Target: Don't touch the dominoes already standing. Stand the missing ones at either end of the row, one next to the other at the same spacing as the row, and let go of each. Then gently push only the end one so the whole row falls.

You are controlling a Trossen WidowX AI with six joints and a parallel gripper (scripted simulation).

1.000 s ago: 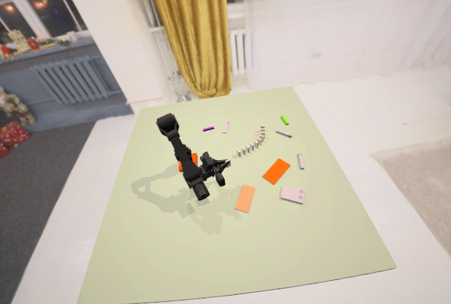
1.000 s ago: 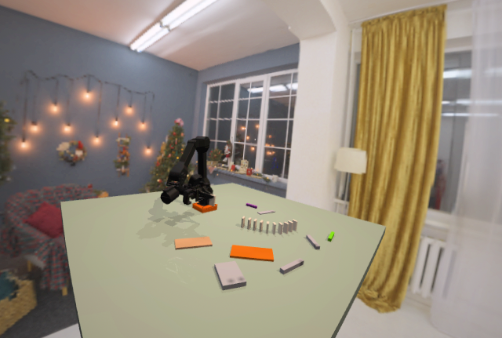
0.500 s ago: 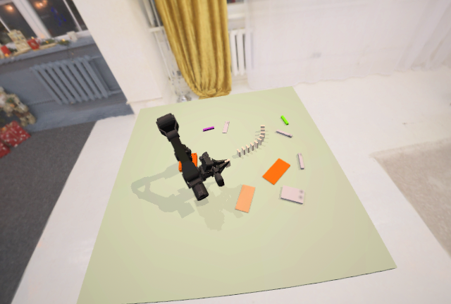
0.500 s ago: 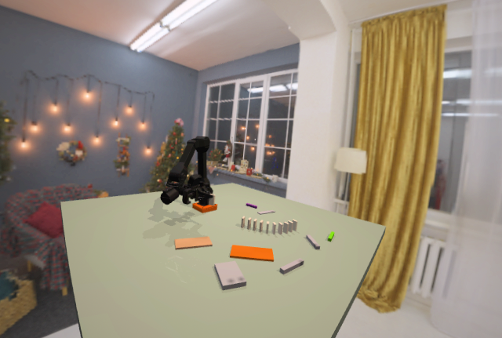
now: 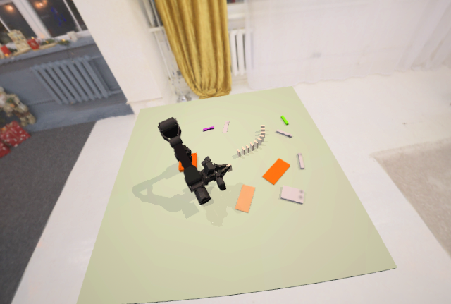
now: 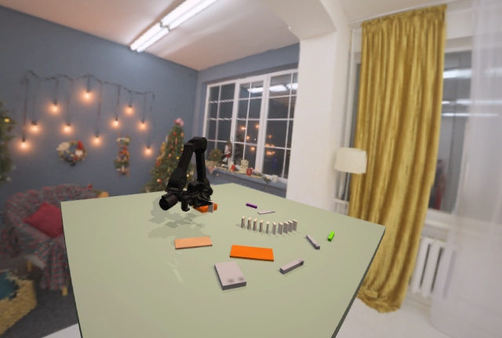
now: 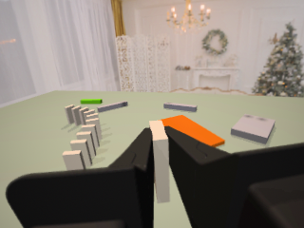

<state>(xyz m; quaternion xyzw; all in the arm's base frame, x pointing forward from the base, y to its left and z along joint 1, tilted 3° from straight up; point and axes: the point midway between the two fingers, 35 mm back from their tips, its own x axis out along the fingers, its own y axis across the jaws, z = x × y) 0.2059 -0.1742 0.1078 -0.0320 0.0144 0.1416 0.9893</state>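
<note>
Right now my gripper tip is 130 mm to the left of the peach plate, 130 mm above it and 40 mm short of it. Also, from my gripper tip: pale grey block 270 mm ahead, 180 mm to the right, 120 mm below; purple stick 420 mm to the left, 120 mm below, 70 mm behind; orange plate 250 mm ahead, 130 mm below, 20 mm to the right.
</note>
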